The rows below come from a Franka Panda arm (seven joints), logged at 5 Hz.
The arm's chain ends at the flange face. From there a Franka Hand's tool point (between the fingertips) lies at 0.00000 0.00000 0.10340 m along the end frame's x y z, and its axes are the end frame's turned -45 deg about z.
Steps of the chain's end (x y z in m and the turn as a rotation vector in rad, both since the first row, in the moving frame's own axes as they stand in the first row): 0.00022, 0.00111, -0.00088, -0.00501, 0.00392, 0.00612; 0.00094, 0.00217, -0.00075, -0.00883, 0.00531, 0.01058; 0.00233, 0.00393, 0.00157, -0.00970, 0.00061, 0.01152; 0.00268, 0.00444, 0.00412, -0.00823, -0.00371, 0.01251; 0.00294, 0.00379, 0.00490, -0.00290, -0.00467, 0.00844; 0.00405, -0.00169, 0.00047, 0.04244, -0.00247, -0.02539; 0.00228, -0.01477, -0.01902, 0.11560, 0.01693, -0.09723
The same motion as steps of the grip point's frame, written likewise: -0.00071, 0.00159, -0.00088, -0.00631, -0.00077, 0.00612; -0.00113, 0.00323, -0.00076, -0.01000, -0.00249, 0.01058; -0.00180, 0.00518, 0.00157, -0.00729, -0.00643, 0.01152; -0.00212, 0.00536, 0.00412, -0.00320, -0.00844, 0.01251; -0.00115, 0.00463, 0.00490, 0.00125, -0.00535, 0.00844; 0.00694, -0.00165, 0.00038, 0.03176, 0.02826, -0.02539; 0.02136, -0.01649, -0.01972, 0.06977, 0.09371, -0.09723
